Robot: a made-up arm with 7 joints.
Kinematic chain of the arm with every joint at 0, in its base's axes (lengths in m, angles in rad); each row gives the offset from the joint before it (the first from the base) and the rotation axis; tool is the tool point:
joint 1: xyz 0 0.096 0 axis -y
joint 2: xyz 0 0.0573 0 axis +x
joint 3: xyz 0 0 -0.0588 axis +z
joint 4: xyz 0 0 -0.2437 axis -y
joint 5: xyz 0 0 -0.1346 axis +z
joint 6: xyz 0 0 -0.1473 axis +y
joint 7: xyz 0 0 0 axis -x
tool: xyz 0 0 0
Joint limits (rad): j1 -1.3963..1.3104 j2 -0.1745..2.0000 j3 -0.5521..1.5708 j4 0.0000..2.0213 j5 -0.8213..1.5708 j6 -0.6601..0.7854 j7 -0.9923..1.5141
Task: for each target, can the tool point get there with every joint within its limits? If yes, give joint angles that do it. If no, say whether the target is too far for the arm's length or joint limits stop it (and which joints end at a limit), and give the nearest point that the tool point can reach.
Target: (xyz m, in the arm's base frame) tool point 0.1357 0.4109 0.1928
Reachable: yes | joints 0.3374 1.3505 0.7803 1.8623 0.0820 -0.4134 0.5505
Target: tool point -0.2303 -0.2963 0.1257
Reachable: no: joint limits stop it (at a limit: joint 1, joint 2, joint 3) | nearest point -0.1497 -0.0242 -0.2595 | short by 0.478 m
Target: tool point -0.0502 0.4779 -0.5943
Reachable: no: too far | nearest point -0.0432 0.4327 -0.5115 | short by 0.095 m
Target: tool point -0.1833 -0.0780 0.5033
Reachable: no: joint limits stop it (at a limit: joint 2, joint 4) | nearest point -0.1046 0.2111 0.2871 | short by 0.370 m
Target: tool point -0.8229 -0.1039 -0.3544
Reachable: no: too far | nearest point -0.5224 0.0283 -0.2250 | short by 0.353 m
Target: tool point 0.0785 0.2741 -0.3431
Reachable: yes | joints -0.6280 0.1717 0.2912 1.7626 1.0354 -0.2671 0.2239
